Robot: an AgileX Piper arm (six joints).
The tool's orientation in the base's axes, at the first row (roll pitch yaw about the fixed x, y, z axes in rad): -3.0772, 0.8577, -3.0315
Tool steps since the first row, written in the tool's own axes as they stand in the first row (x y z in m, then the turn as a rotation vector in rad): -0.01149, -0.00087, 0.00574, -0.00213, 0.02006, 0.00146; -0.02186, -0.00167, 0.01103, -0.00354, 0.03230, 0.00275; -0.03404, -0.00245, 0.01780, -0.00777, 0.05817, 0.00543; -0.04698, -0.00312, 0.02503, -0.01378, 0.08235, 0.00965; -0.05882, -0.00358, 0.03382, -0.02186, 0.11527, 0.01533; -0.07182, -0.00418, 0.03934, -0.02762, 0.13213, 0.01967; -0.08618, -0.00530, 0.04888, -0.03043, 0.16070, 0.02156; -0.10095, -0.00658, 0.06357, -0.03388, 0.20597, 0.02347; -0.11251, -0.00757, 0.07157, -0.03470, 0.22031, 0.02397
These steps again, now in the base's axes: 0.01187, 0.00007, 0.00498, 0.00126, 0.02019, -0.00019; 0.02267, 0.00012, 0.00940, 0.00241, 0.03252, -0.00048; 0.03576, 0.00034, 0.01423, 0.00560, 0.05867, -0.00012; 0.04969, 0.00074, 0.01932, 0.01122, 0.08330, 0.00066; 0.06408, 0.00130, 0.02256, 0.01876, 0.11681, 0.00167; 0.07675, 0.00174, 0.02881, 0.02476, 0.13412, 0.00249; 0.09338, 0.00184, 0.03349, 0.02627, 0.16285, 0.00218; 0.11418, 0.00190, 0.03513, 0.02718, 0.20828, 0.00163; 0.12782, 0.00190, 0.03869, 0.02722, 0.22265, 0.00132
